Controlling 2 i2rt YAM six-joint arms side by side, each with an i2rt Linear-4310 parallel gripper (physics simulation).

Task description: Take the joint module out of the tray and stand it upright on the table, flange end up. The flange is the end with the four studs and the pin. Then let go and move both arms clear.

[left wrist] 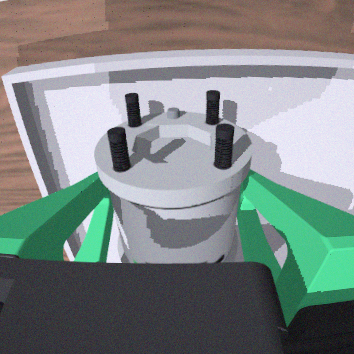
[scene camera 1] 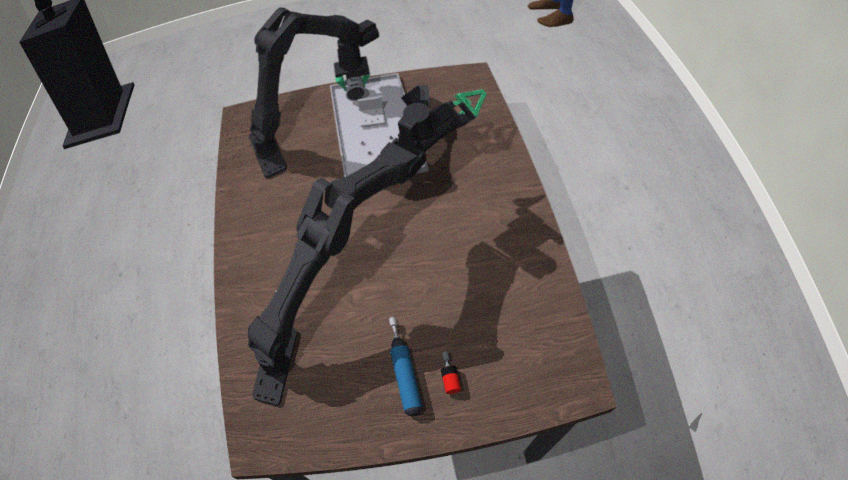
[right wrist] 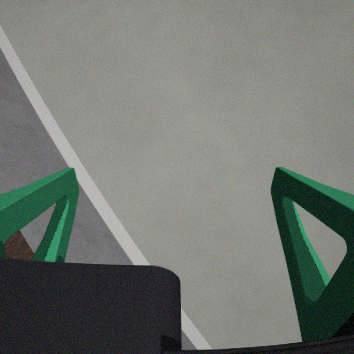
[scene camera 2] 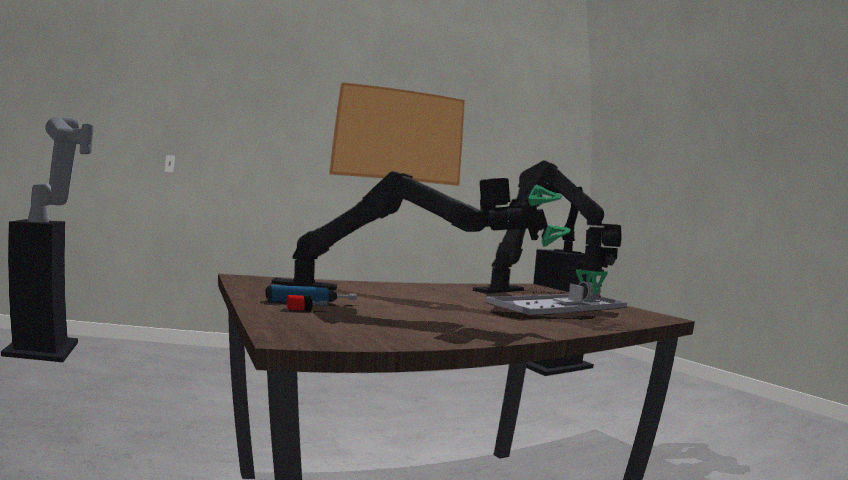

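The pale grey joint module lies on its side in the white tray. Its flange, with four black studs and a small pin, points to the tray's far end in scene camera 1. My left gripper reaches down over the module, with one green finger against each side just behind the flange, shut on it. The fingertips are partly hidden behind the module. My right gripper is open and empty, high above the table.
An L-shaped pale bracket stands in the tray beside the module. A blue tool and a short red tool lie near the right arm's base. The right arm reaches across the tray's near end in scene camera 1.
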